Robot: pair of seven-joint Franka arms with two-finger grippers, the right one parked.
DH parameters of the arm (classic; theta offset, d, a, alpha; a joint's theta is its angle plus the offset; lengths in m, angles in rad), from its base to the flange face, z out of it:
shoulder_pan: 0 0.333 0 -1.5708
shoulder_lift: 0 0 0 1.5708
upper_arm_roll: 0 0.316 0.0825 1.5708
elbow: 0 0 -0.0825 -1.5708
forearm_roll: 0 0.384 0 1.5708
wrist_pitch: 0 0 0.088 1.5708
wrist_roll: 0 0.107 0 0
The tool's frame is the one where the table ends.
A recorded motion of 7 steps. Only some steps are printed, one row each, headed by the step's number.
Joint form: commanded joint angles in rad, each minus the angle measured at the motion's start. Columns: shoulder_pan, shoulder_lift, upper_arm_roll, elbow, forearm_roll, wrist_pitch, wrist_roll.
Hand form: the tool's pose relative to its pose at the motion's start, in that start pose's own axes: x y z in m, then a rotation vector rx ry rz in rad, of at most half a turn. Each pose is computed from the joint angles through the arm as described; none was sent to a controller.
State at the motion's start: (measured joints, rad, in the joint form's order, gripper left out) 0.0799 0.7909 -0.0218 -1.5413 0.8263 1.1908 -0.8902
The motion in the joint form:
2: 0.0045 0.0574 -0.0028 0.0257 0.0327 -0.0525 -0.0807
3: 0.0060 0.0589 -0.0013 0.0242 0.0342 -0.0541 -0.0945
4: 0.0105 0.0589 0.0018 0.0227 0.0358 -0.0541 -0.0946
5: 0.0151 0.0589 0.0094 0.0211 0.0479 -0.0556 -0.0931
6: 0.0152 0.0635 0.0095 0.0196 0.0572 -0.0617 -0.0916
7: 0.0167 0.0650 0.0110 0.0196 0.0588 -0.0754 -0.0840
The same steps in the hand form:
2: 0.0030 0.0178 0.0113 0.0802 -0.0161 -0.0704
3: 0.0036 0.0183 0.0135 0.0851 -0.0182 -0.0839
4: 0.0059 0.0173 0.0171 0.0882 -0.0235 -0.0863
5: 0.0105 0.0145 0.0227 0.1005 -0.0247 -0.0938
6: 0.0106 0.0161 0.0246 0.1147 -0.0226 -0.0918
7: 0.0106 0.0150 0.0273 0.1281 -0.0326 -0.0852

